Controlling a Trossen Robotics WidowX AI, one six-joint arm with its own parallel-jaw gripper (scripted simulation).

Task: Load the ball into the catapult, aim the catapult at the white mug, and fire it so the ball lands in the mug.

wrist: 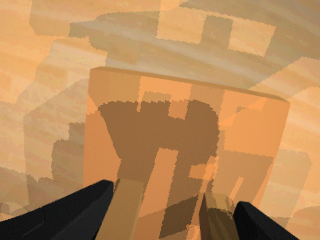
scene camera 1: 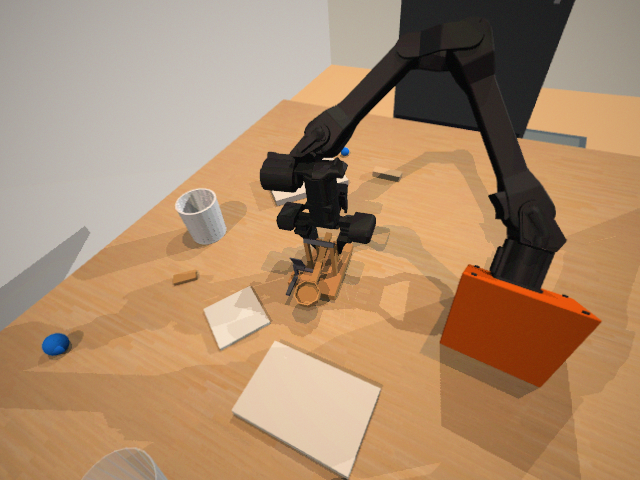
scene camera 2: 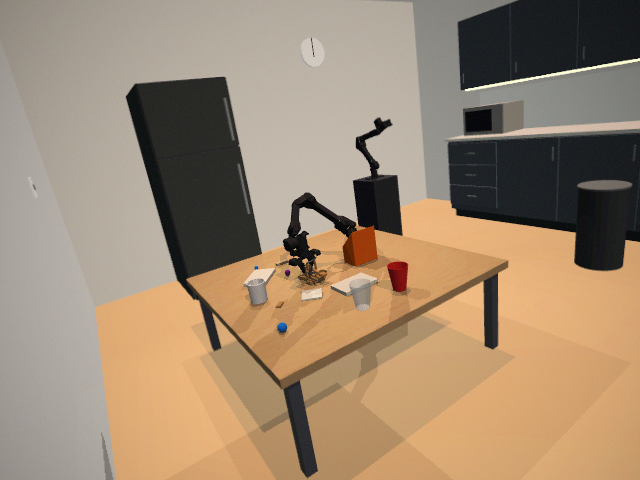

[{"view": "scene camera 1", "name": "my gripper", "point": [329,250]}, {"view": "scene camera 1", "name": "white mug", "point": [199,209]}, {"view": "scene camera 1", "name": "wooden catapult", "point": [335,264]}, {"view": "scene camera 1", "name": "white slab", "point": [317,409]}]
